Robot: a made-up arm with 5 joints. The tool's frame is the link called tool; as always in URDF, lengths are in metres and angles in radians. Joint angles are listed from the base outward. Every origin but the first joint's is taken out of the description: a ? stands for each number. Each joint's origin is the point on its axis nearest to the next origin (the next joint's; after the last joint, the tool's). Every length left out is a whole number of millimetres.
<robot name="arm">
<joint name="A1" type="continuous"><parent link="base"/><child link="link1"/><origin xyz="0 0 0.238"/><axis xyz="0 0 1"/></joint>
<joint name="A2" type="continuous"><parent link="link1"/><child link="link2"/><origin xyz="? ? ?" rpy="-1.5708 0 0"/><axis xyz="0 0 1"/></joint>
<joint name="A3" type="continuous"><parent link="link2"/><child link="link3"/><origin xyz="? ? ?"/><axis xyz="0 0 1"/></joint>
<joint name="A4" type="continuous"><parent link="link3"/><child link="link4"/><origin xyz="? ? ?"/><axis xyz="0 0 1"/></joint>
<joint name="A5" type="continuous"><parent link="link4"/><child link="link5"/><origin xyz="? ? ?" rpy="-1.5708 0 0"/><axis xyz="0 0 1"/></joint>
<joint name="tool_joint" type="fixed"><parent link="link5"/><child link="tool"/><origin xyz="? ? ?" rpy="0 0 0"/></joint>
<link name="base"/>
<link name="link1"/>
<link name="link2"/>
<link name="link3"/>
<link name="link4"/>
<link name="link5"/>
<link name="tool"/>
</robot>
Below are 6 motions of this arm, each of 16 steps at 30 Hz.
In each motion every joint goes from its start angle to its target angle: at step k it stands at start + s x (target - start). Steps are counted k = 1, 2, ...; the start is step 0. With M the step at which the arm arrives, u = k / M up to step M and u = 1 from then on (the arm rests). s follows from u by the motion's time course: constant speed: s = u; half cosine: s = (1 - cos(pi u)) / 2; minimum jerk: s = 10 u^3 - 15 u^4 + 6 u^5.
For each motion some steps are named. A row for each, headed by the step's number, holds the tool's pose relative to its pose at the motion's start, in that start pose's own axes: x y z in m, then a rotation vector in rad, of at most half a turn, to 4 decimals.
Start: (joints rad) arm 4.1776 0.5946 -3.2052 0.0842 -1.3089
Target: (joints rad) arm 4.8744 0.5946 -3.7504 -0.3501 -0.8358
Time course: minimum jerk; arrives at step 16
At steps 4, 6, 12, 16:
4: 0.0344 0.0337 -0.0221 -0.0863 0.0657 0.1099
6: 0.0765 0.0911 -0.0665 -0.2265 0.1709 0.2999
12: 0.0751 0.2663 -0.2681 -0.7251 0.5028 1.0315
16: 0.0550 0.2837 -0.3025 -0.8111 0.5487 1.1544

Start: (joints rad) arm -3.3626 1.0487 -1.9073 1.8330 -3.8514
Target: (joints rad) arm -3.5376 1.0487 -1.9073 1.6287 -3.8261
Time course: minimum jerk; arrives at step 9
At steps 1, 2, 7, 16:
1: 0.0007 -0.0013 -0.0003 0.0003 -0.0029 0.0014
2: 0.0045 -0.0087 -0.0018 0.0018 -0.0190 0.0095
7: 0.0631 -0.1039 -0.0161 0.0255 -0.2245 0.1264
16: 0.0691 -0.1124 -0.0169 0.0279 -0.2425 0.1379

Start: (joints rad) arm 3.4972 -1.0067 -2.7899 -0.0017 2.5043
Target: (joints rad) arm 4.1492 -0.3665 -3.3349 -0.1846 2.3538
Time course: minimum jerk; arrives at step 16
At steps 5, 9, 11, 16:
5: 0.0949 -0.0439 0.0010 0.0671 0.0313 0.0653
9: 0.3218 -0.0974 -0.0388 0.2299 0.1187 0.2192
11: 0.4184 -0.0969 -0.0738 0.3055 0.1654 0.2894
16: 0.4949 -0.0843 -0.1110 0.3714 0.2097 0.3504

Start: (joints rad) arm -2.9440 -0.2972 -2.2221 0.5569 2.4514
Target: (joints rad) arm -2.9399 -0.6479 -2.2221 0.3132 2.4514
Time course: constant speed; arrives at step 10
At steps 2, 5, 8, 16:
2: -0.0358 -0.0294 -0.0637 0.0751 -0.0921 0.0004
5: -0.0815 -0.0672 -0.1663 0.1879 -0.2303 0.0011
8: -0.1169 -0.0968 -0.2759 0.3007 -0.3684 0.0020
16: -0.1344 -0.1118 -0.3519 0.3760 -0.4604 0.0026

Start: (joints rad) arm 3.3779 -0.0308 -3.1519 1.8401 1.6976
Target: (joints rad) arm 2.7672 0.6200 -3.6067 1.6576 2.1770
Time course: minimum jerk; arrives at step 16
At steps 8, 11, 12, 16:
8: 0.0727 -0.0167 0.1459 0.0663 0.2909 0.3080
11: 0.1631 -0.0065 0.2140 0.1460 0.4701 0.5012
12: 0.1884 -0.0013 0.2259 0.1694 0.5119 0.5465
16: 0.2242 0.0074 0.2389 0.2037 0.5677 0.6072

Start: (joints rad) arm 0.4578 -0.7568 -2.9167 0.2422 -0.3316
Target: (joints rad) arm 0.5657 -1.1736 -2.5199 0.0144 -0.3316
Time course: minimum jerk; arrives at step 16
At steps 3, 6, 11, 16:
3: 0.0073 0.0063 -0.0037 -0.0054 0.0109 0.0050
6: 0.0398 0.0364 -0.0228 -0.0311 0.0614 0.0282
11: 0.1075 0.1111 -0.0826 -0.0981 0.1810 0.0819
16: 0.1262 0.1360 -0.1064 -0.1217 0.2199 0.0991

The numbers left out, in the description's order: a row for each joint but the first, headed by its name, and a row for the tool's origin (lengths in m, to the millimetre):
A2: 0 0 0
A3: 0.064 -0.342 0
A4: 0.11 0.485 0
A5: 0.115 0.146 0
tool: 0 0 0

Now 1 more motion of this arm.
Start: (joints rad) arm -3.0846 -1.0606 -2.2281 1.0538 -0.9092
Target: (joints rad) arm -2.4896 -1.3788 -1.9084 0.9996 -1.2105
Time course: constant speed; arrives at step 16
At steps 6, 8, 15, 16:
6: -0.0844 0.0468 -0.0336 0.0829 0.1545 0.0266
8: -0.1164 0.0601 -0.0405 0.1063 0.2073 0.0365
15: -0.2391 0.0936 -0.0464 0.1715 0.3956 0.0765
16: -0.2576 0.0964 -0.0450 0.1787 0.4227 0.0830

